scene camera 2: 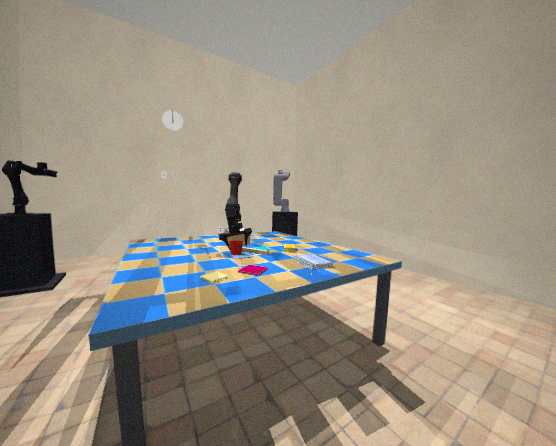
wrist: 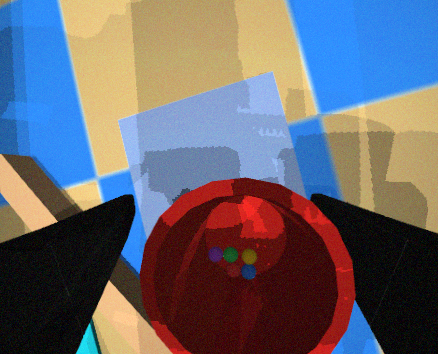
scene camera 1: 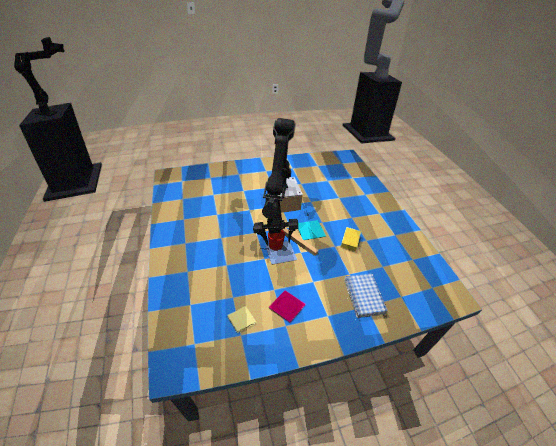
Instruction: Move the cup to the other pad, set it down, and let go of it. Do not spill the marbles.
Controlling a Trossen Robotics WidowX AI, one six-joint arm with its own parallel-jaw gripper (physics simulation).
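Places are measured from the arm's base along level axes (x ahead, y left, z up), in millimetres.
Where they show: gripper, between the fingertips: [scene camera 2: 238,248] [wrist: 223,202] [scene camera 1: 278,244].
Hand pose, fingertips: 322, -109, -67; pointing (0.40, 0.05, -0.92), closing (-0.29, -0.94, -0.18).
Each offset is from my fingertips to the top centre of the thing, as dx, dy, dz. Level surfaces: height alone.
A red cup @[-26, -2, +36] [scene camera 1: 276,239] [scene camera 2: 235,247] [wrist: 288,281] stands upright on a light blue pad @[+16, +8, -36] [scene camera 1: 283,257] [scene camera 2: 243,256] [wrist: 200,133] near the middle of the checkered table @[dz -39] [scene camera 1: 188,274]. Several coloured marbles @[-34, +9, -19] [wrist: 231,255] lie on its bottom. My gripper [scene camera 1: 276,232] [scene camera 2: 235,236] [wrist: 223,202] is open and points straight down, lowered around the cup. One finger stands on each side of the rim, apart from it. Nothing is between the fingers but the free-standing cup.
A wooden stick @[-32, +98, -17] [scene camera 1: 305,246] [wrist: 117,312] and a cyan pad @[-81, +187, -36] [scene camera 1: 312,230] lie just right of the cup. A cardboard box [scene camera 1: 293,197] stands behind the arm. A yellow block @[+37, +339, -9] [scene camera 1: 351,237], a magenta pad @[+281, -54, -31] [scene camera 1: 287,305], a pale yellow pad @[+289, -231, -27] [scene camera 1: 242,319] and a checked cloth @[+328, +254, -14] [scene camera 1: 366,295] lie further off.
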